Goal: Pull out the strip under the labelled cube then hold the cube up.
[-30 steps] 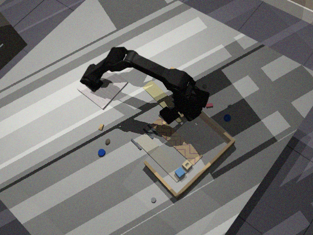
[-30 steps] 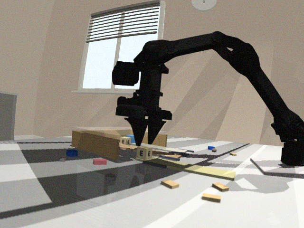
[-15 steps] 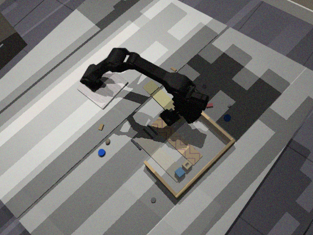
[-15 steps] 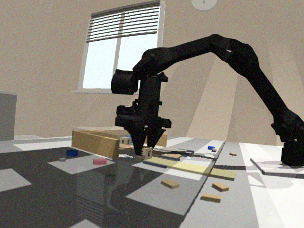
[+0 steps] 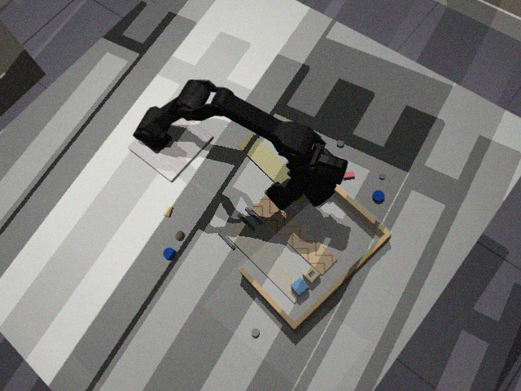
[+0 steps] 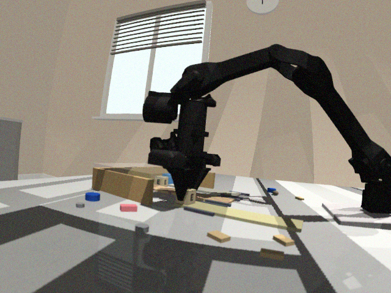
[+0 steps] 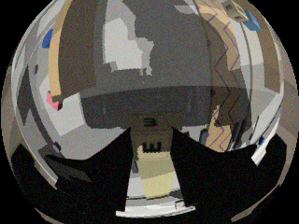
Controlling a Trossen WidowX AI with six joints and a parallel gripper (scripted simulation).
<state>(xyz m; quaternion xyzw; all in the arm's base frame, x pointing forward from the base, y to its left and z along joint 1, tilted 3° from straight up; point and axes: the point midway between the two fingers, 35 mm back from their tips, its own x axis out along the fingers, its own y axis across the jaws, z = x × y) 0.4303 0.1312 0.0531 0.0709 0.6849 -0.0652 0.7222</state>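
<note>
The red block lies 6 cm ahead of my gripper tip, 11 cm to the left of it and 1 cm below it.
</note>
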